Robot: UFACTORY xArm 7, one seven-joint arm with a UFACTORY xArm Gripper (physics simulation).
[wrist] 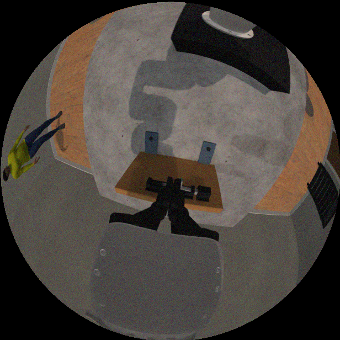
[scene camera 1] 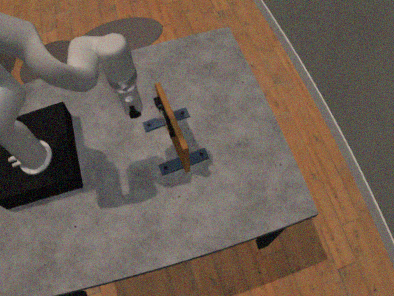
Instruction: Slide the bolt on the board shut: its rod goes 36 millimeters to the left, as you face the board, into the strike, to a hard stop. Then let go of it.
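Places are measured from the arm's base along level axes (x back, y right, z up), in metres.
Where they show: gripper, between the fingertips: (scene camera 1: pixel 135 115); arm's base, origin of its link: (scene camera 1: pixel 35 157).
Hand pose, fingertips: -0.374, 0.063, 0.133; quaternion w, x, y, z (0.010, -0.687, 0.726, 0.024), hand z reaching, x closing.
Note:
Each offset is from my fingertips to the centre of the thing, as dx, dy, dz. "pt": to the spot under its first point. Level surfaces: height alone.
An orange-brown board {-0.103, +0.004, -0.139} (scene camera 1: pixel 174 122) (wrist: pixel 160 167) stands upright on two blue feet. Its black bolt housing (wrist: pixel 156 185) is on the face towards the robot's base. The black strike block {pt -0.083, -0.062, -0.072} (scene camera 1: pixel 158 103) (wrist: pixel 203 193) is at the right end of the hardware in the wrist view. A short light stretch of rod (wrist: pixel 195 192) shows beside the strike; its tip cannot be made out. A light knob (wrist: pixel 180 183) shows just right of the fingertips in the wrist view. My gripper (scene camera 1: pixel 134 112) (wrist: pixel 171 185) is shut and empty. In the scene view it is apart from the board, on its bolt side. The fingers hide the middle of the bolt.
The blue feet (scene camera 1: pixel 152 124) (scene camera 1: pixel 172 165) (wrist: pixel 151 142) (wrist: pixel 206 152) stick out from under the board on the grey table {dz -0.230} (scene camera 1: pixel 240 165) (wrist: pixel 210 110). The robot's black base block (scene camera 1: pixel 40 125) (wrist: pixel 235 55) is on the board's bolt side. A person (wrist: pixel 20 153) in yellow shows beyond the table.

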